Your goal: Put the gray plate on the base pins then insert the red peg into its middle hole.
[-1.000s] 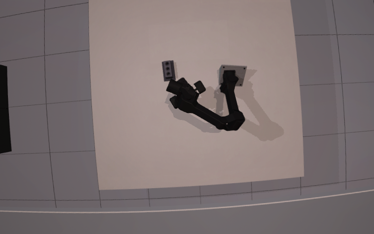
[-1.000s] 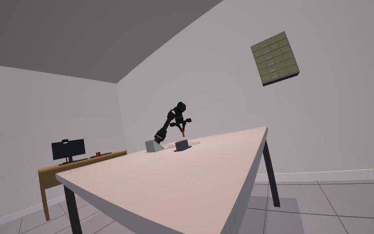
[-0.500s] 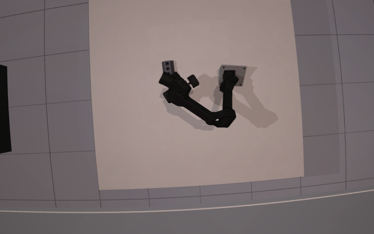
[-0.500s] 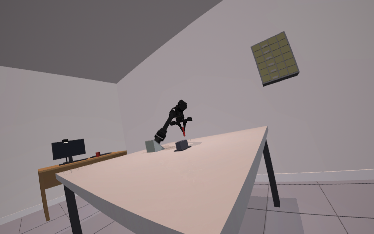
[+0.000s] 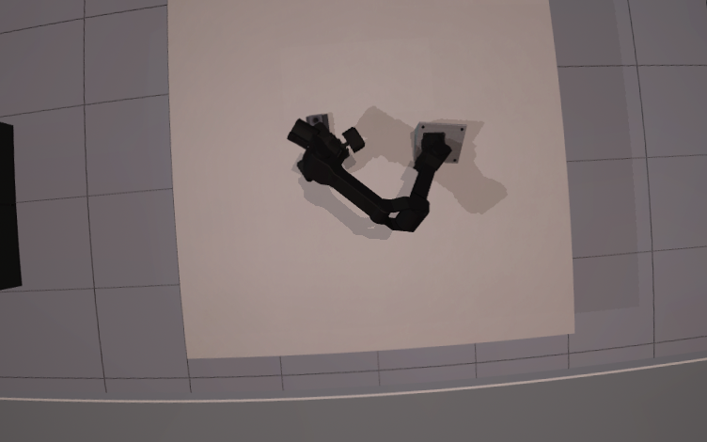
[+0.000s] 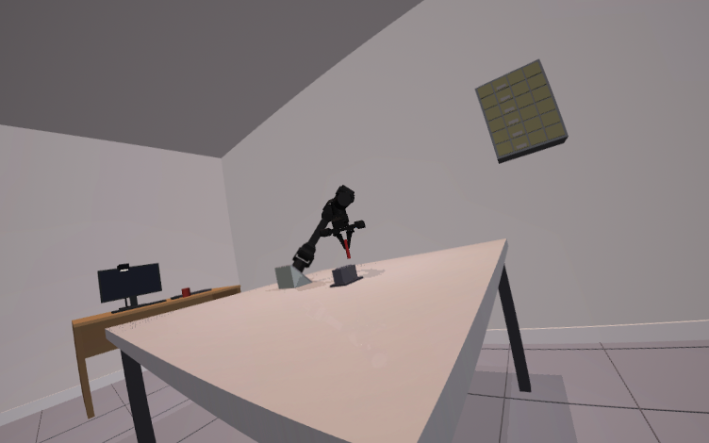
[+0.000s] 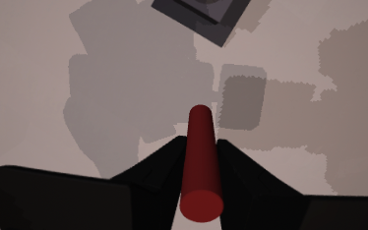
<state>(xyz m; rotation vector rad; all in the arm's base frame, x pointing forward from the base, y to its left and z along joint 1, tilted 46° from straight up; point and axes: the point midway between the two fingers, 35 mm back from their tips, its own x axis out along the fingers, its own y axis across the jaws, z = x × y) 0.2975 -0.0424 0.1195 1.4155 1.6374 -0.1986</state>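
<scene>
Now: the gray plate 10 cm to the right of my gripper tip, 8 cm below it and 5 cm ahead of it. From my gripper tip the other things lie so: red peg right at my gripper tip; then dark flat base 11 cm below, 10 cm to the right, 5 cm ahead.
</scene>
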